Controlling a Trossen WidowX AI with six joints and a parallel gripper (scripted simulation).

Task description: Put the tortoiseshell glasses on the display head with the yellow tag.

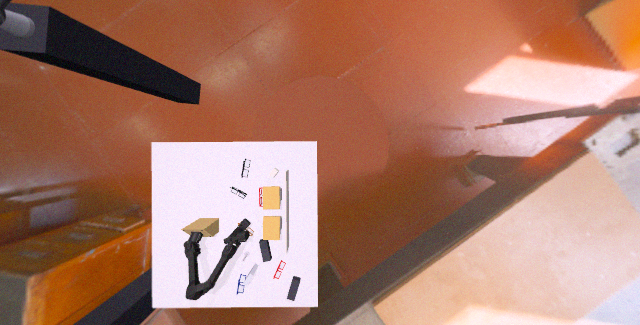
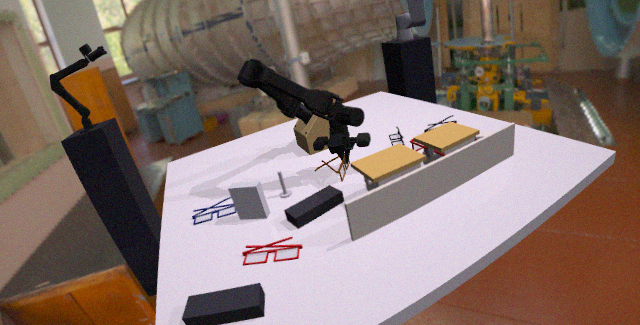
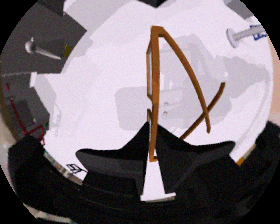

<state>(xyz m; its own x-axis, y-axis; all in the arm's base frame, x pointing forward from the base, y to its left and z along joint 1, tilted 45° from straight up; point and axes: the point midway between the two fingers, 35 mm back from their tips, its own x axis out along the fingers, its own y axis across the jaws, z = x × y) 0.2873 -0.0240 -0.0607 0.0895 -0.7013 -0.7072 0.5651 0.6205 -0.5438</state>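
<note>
The pin stand lies 230 mm to the right of my gripper tip, 40 mm ahead of it and 10 mm above it. Also, from my gripper tip: grey block: 340 mm to the right, 100 mm ahead, 40 mm above; display head: 210 mm ahead, 40 mm to the left, 40 mm above; grey wall panel: 330 mm ahead, 160 mm to the left, 40 mm above.
</note>
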